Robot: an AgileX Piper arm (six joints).
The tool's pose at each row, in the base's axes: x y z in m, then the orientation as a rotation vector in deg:
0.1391, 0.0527, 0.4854, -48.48, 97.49, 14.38
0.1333, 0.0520, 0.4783, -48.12, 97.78, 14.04
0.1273, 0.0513, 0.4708, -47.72, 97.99, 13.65
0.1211, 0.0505, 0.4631, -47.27, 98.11, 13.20
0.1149, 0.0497, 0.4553, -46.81, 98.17, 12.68
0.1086, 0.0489, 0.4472, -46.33, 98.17, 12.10
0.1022, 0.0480, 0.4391, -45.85, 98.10, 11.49
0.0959, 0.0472, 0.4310, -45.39, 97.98, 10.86
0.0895, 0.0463, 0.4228, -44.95, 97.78, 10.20
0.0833, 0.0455, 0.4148, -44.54, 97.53, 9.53
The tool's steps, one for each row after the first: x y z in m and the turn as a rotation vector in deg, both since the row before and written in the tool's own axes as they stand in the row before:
0.0072, 0.0051, -0.0025, 0.40, 0.24, 0.15
0.0076, 0.0053, -0.0026, 0.47, 0.17, 0.12
0.0079, 0.0054, -0.0027, 0.54, 0.09, 0.09
0.0080, 0.0054, -0.0028, 0.60, 0.05, 0.04
0.0083, 0.0055, -0.0028, 0.66, 0.01, 0.00
0.0083, 0.0054, -0.0030, 0.69, -0.04, -0.04
0.0083, 0.0054, -0.0029, 0.69, -0.07, -0.08
0.0084, 0.0054, -0.0031, 0.71, -0.13, -0.13
0.0081, 0.0053, -0.0030, 0.71, -0.16, -0.17

